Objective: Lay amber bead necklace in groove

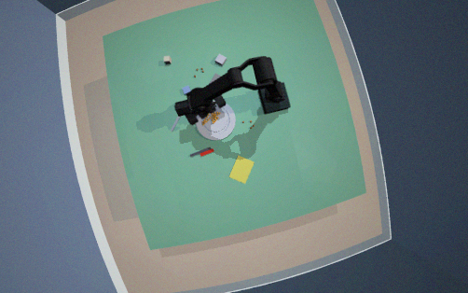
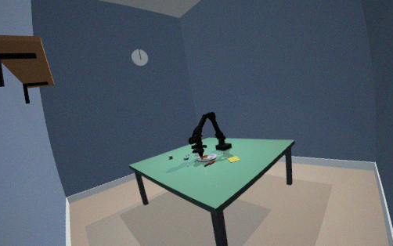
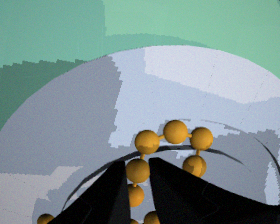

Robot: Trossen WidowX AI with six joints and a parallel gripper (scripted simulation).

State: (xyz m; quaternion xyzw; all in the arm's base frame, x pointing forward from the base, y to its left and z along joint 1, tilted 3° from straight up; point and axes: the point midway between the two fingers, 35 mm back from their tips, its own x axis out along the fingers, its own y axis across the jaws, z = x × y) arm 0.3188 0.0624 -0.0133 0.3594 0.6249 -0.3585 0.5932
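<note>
Now: the round grey bead board 40 mm to the left of my gripper tip, 40 mm behind it and 10 mm below it. Round my gripper tip: grey rod 170 mm ahead, 30 mm to the left, 10 mm below; blue block 120 mm to the right, 110 mm ahead, 10 mm below; grey plate 150 mm to the right, 50 mm behind, 10 mm below.
</note>
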